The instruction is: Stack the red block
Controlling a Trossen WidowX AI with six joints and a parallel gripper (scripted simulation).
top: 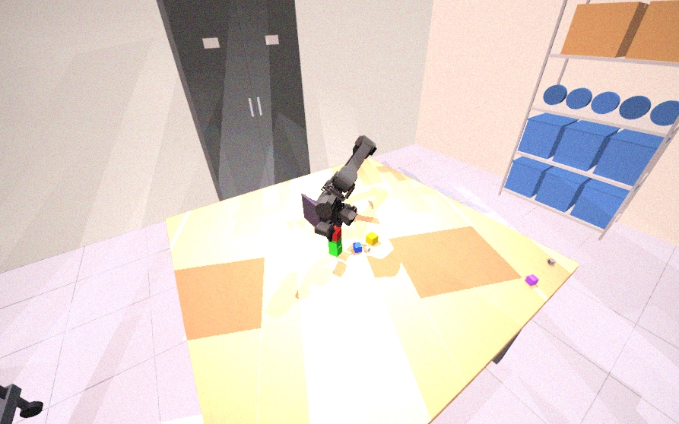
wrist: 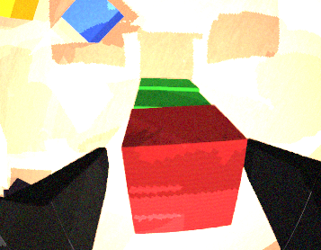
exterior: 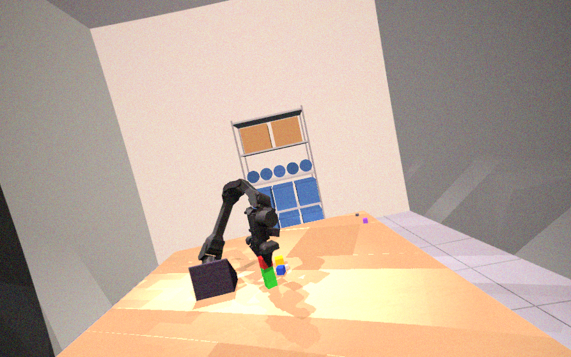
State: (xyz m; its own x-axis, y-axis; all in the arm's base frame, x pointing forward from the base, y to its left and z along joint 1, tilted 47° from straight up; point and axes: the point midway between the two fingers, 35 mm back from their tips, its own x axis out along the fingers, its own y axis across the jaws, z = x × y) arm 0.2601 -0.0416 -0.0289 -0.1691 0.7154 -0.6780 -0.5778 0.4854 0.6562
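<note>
The red block lies 10 mm above my gripper tip. From my gripper tip the other things lie so: yellow block 20 mm ahead, 160 mm to the left, 70 mm below; blue block 30 mm ahead, 80 mm to the left, 70 mm below; purple block 470 mm ahead, 540 mm to the left, 70 mm below.
</note>
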